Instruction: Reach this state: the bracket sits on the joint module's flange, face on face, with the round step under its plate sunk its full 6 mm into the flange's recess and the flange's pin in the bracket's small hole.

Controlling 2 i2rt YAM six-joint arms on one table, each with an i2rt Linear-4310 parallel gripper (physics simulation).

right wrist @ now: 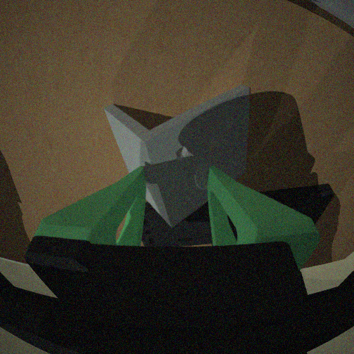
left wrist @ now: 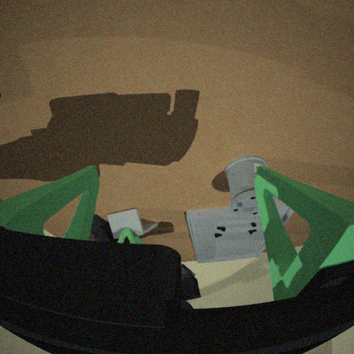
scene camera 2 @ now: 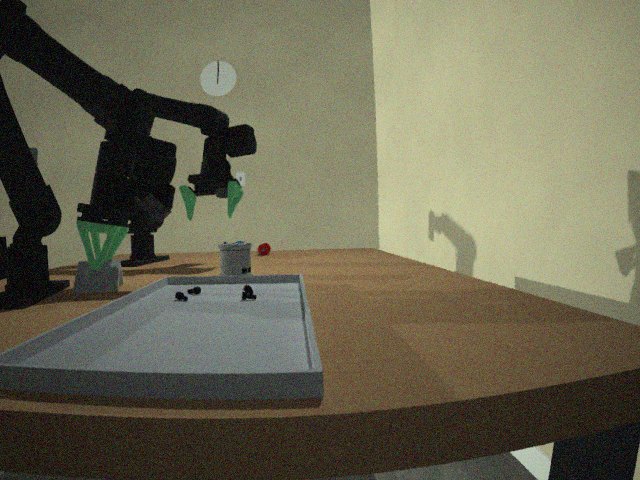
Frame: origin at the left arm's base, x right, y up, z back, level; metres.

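Seen in the pictures: left gripper, fingertip midpoint: point(scene camera 2: 209, 218); right gripper, fingertip midpoint: point(scene camera 2: 98, 269); left arm's base, origin of the base link: point(scene camera 2: 143, 262); right arm's base, origin of the base link: point(scene camera 2: 29, 296).
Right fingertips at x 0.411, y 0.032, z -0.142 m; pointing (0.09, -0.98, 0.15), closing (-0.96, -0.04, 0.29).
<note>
Pixels of each thing's top centre, then the offset from my right fingertips to it.
- grey cylindrical joint module, middle of its top: point(scene camera 2: 234, 241) dx -0.163, dy +0.032, dz -0.190 m
- shallow grey tray, middle of its top: point(scene camera 2: 205, 301) dx +0.161, dy -0.015, dz -0.247 m
- small red object, middle of its top: point(scene camera 2: 263, 243) dx -0.620, dy +0.003, dz -0.149 m
The grey angle bracket point(right wrist: 175, 151) stands on the wooden table at the far left of the scene view point(scene camera 2: 99, 278). My right gripper point(right wrist: 178, 168) reaches down onto it, its green fingers closed against both sides of one of the bracket's plates; it also shows in the scene view point(scene camera 2: 98, 248). The grey cylindrical joint module point(scene camera 2: 235, 258) stands upright behind the tray, its flange on top bare. My left gripper point(scene camera 2: 210, 202) hangs open and empty in the air above the module. In the left wrist view the module point(left wrist: 246, 175) and the bracket point(left wrist: 126, 221) lie apart.
A shallow grey tray point(scene camera 2: 199, 329) lies in front of the module, with a few small black parts point(scene camera 2: 248, 292) near its far edge. A small red object point(scene camera 2: 264, 249) lies at the back of the table by the wall. The table's edge runs along the front.
</note>
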